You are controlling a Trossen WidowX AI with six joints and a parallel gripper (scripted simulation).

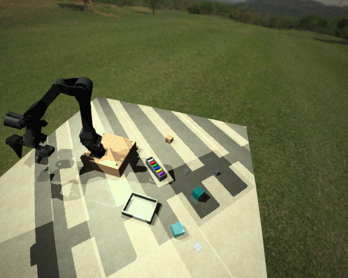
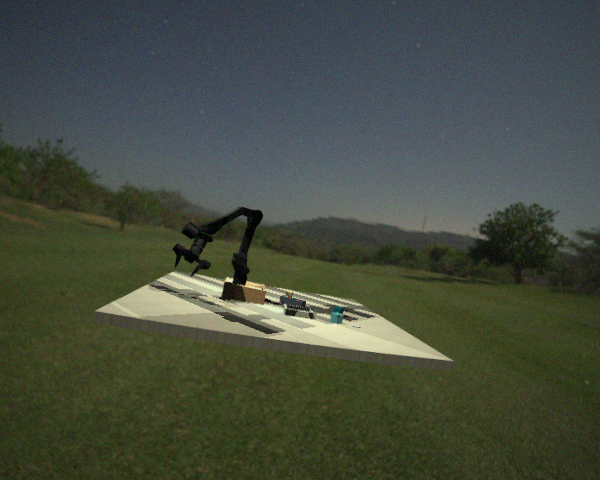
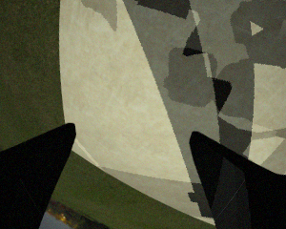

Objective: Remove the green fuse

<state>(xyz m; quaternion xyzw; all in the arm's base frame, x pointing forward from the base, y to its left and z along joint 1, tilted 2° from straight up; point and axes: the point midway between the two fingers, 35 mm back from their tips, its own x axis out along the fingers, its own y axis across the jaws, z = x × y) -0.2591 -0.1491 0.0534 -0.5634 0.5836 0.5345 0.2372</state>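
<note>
Now: gripper tip 560 mm short of the green fuse, 200 mm to the right of it and 90 mm above it. From my gripper tip the other things lie so: tray 560 mm ahead, 110 mm below, 20 mm to the right.
</note>
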